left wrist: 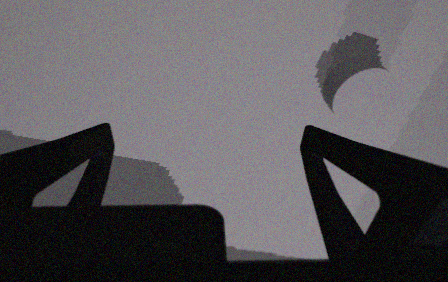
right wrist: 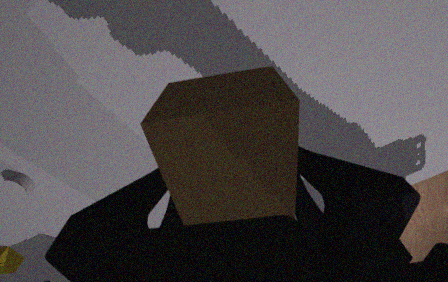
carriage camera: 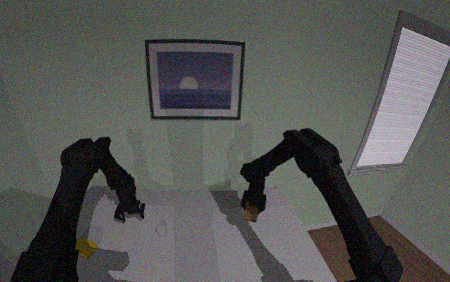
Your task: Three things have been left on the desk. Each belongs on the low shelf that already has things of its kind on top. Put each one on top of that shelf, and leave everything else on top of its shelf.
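Frame: origin at the left arm's base, x left, y up, z ahead, level; metres.
Seen in the pictures: left gripper, between the fingertips: [left wrist: 209,135] [carriage camera: 134,219]; right gripper, between the fingertips: [right wrist: 231,155] [carriage camera: 251,212].
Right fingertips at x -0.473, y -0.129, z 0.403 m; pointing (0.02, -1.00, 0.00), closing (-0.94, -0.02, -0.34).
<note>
A point is followed by its place in that frame.
A brown block with cut corners [carriage camera: 251,215] @(x -0.463, y -0.101, z 0.362 m) [right wrist: 225,160] @(x -0.481, y -0.092, z 0.427 m) is held between the fingers of my right gripper [carriage camera: 251,209] @(x -0.473, y -0.129, z 0.403 m) [right wrist: 231,155] @(x -0.473, y -0.129, z 0.403 m), over the right part of the desk [carriage camera: 150,262] @(x -0.007, y -0.316, z 0.245 m) [left wrist: 225,75] @(x 0.098, y -0.316, z 0.388 m) [right wrist: 350,50] @(x -0.636, y -0.317, z 0.355 m). My left gripper [carriage camera: 131,217] @(x 0.117, y -0.214, z 0.396 m) [left wrist: 209,135] @(x 0.117, y -0.214, z 0.396 m) is open with nothing between its fingers, over the left part of the desk. A pale round thing [carriage camera: 160,228] @(x -0.004, y -0.292, z 0.414 m) [left wrist: 365,100] @(x -0.010, y -0.293, z 0.412 m), hard to tell from the desk, lies right of the left gripper. A yellow thing [carriage camera: 86,247] @(x 0.312, y -0.272, z 0.251 m) [right wrist: 9,260] @(x 0.291, y -0.290, z 0.252 m) lies at the desk's left, partly behind the left arm in the carriage view. The low shelves do not show.
A framed picture [carriage camera: 195,80] @(x -0.170, y 0.444, z 0.782 m) hangs on the green wall [carriage camera: 290,75] @(x -0.743, y 0.511, z 0.839 m) behind the desk. A window with a blind [carriage camera: 402,100] @(x -1.897, y 0.462, z 0.901 m) is at the right. Brown wooden floor [carriage camera: 395,250] @(x -2.264, y -1.036, z 0.472 m) [right wrist: 434,220] @(x -1.416, y -1.037, z -1.665 m) shows beyond the desk's right edge. Arm shadows fall across the desk.
</note>
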